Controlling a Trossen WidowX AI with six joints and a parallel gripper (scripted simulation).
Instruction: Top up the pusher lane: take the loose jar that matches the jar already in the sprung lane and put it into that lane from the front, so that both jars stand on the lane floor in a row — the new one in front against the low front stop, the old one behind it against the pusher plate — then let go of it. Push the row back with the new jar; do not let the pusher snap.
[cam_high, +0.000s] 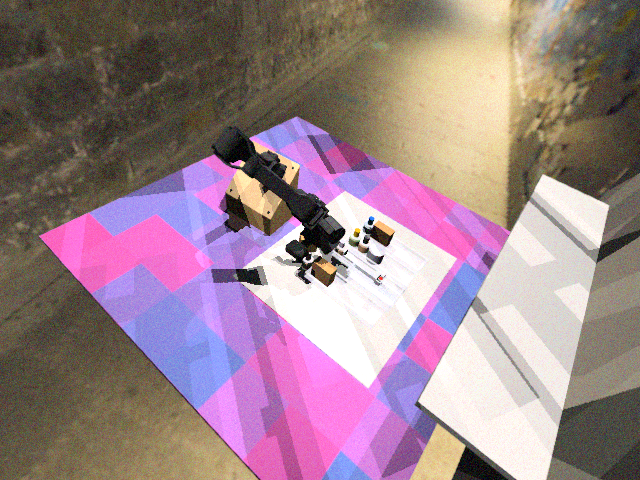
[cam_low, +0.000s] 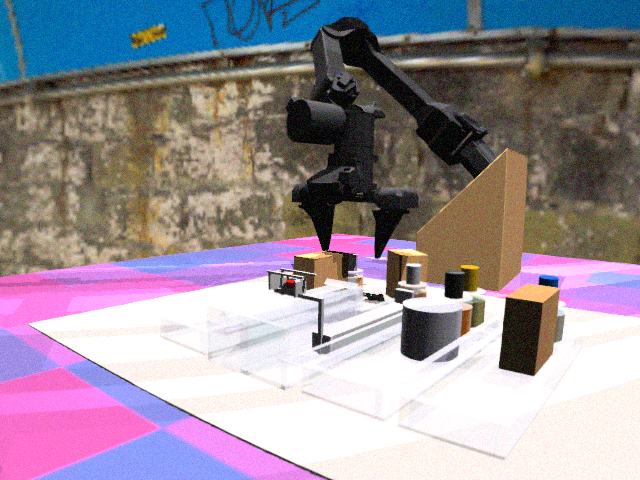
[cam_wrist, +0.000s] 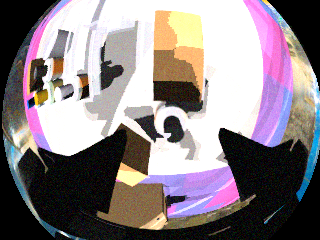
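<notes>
Now: gripper tip 18 cm short of the grey cylinder, 18 cm to the right of it and 4 cm above it. From my gripper tip the other things lie so: red part 24 cm ahead, 5 cm to the left, 1 cm above; then white slab 57 cm ahead, 4 cm to the left, 30 cm above; then clear sprung lane 21 cm ahead, 7 cm to the left, 5 cm below.
</notes>
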